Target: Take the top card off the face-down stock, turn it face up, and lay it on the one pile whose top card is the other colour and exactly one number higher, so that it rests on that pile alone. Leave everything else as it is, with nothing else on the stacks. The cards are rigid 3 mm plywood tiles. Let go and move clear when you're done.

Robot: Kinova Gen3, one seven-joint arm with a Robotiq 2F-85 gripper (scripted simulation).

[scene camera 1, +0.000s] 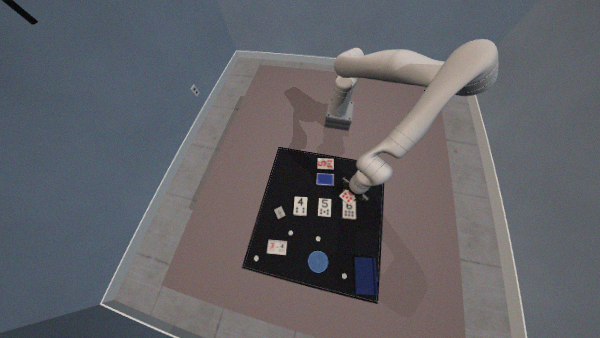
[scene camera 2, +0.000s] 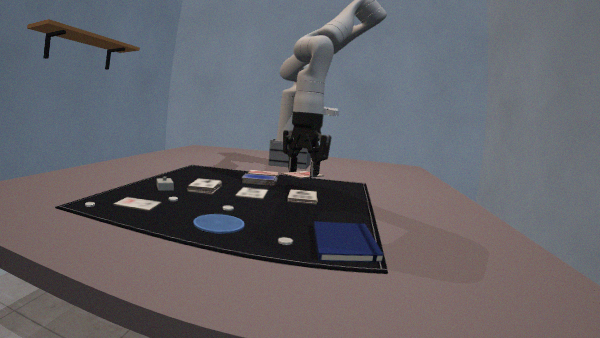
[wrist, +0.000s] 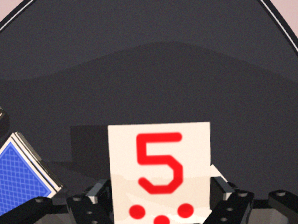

Labels:
A blue book shows in scene camera 1 and in scene camera 2; in the wrist view it is out of frame. The same spot on a black mat: (wrist: 75, 75) is (scene camera 1: 348, 176). The same spot on the blue book: (scene camera 1: 365, 268) is (scene camera 2: 342, 230).

